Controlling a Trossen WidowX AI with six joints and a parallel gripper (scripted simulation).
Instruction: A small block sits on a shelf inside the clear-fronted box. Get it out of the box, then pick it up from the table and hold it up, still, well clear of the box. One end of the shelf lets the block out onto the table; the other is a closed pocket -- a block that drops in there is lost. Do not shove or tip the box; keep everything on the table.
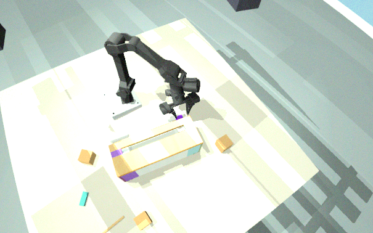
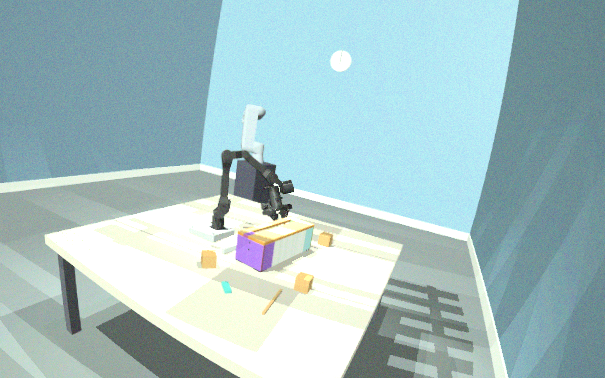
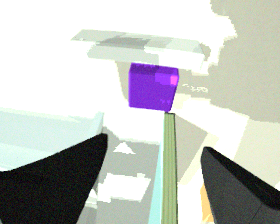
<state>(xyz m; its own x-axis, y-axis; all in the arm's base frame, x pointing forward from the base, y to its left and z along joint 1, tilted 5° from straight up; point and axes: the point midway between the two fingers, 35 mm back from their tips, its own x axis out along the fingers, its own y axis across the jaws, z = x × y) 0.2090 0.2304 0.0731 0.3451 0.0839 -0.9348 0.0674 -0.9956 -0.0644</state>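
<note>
The purple block is 5 cm below my gripper tip, 1 cm to the right of it and 1 cm behind it. Round my gripper tip: thin stick (47 cm to the right, 37 cm ahead, 6 cm below); then box (16 cm to the right, 8 cm ahead, 1 cm below).
</note>
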